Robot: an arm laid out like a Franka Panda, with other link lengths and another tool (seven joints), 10 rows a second.
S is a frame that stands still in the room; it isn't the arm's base.
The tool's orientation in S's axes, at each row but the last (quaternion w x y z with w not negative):
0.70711, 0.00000, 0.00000, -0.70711
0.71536, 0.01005, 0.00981, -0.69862
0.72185, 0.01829, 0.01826, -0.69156
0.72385, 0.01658, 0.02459, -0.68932
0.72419, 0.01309, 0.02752, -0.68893
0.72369, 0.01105, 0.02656, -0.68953
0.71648, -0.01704, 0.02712, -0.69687
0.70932, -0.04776, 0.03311, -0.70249
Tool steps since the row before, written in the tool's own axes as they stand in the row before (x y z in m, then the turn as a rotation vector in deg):
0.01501, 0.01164, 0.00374, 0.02, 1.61, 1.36
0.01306, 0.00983, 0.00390, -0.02, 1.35, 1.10
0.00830, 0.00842, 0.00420, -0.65, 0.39, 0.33
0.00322, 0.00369, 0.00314, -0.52, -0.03, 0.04
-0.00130, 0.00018, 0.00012, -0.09, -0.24, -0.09
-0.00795, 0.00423, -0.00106, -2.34, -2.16, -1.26
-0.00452, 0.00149, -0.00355, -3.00, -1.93, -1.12
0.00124, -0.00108, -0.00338, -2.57, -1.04, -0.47
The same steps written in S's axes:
0.01164, -0.01501, 0.00374, 1.61, -0.02, 1.36
0.01014, -0.01293, 0.00354, 1.35, 0.02, 1.10
0.00877, -0.00814, 0.00378, 0.36, 0.65, 0.36
0.00388, -0.00321, 0.00291, -0.05, 0.51, 0.07
0.00012, 0.00130, 0.00019, -0.25, 0.08, -0.08
0.00382, 0.00819, -0.00072, -2.30, 2.29, -1.09
0.00114, 0.00461, -0.00357, -2.08, 2.96, -0.95
-0.00145, -0.00132, -0.00321, -1.11, 2.55, -0.40

